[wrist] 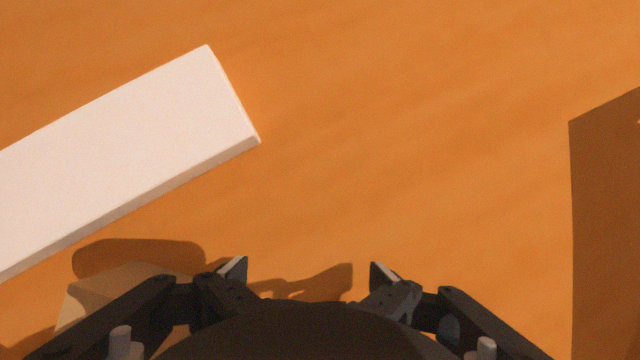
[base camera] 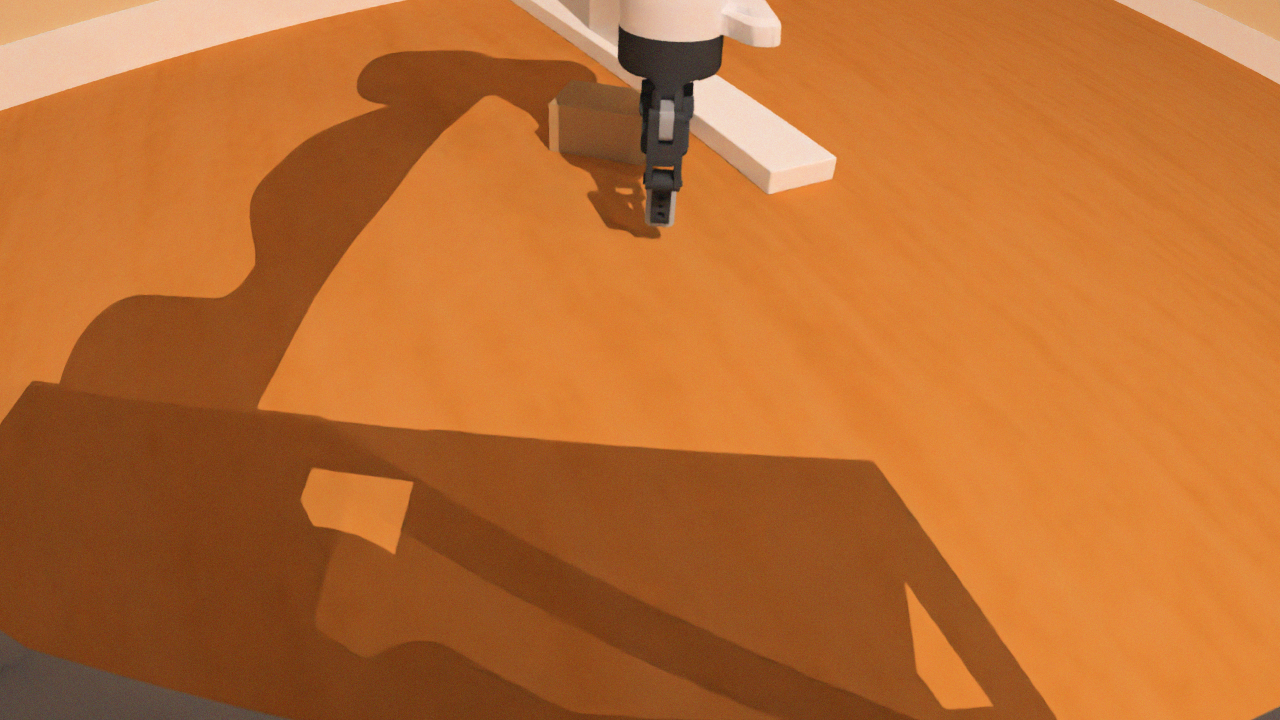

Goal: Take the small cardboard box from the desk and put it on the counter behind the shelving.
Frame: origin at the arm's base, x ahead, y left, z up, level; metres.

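Where they show: gripper, between the fingertips: [wrist: 309, 273] [base camera: 660, 192].
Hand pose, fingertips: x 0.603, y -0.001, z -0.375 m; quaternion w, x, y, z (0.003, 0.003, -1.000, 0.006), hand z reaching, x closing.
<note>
After its pixels a point has its place.
The small cardboard box [base camera: 592, 132] {x 0.691, y 0.064, z -0.370 m} [wrist: 120, 281] {x 0.724, y 0.008, z -0.364 m} lies in shadow on the orange-brown wooden floor, beside a long flat white bar. In the base view its right end is hidden behind the gripper. In the wrist view it is at the lower left, partly covered by the left finger's linkage. My gripper [base camera: 660, 210] {x 0.603, y -0.001, z -0.375 m} [wrist: 309, 273] {x 0.603, y -0.001, z -0.375 m} is open and empty, pointing down. In the base view it overlaps the box's right end, its tips lower in the picture; in the wrist view the box is outside the left finger, not between the fingertips. The desk, counter and shelving cannot be made out.
The white bar [base camera: 760, 134] [wrist: 125, 140] runs diagonally past the box, with a pale upright [base camera: 603, 12] {x 0.952, y 0.080, z -0.337 m} on its far part. White skirting [base camera: 134, 53] {x 0.973, y 0.793, z -0.373 m} edges the floor [base camera: 537, 313] {x 0.472, y 0.078, z -0.397 m} at the back. A large angular shadow covers the near floor.
</note>
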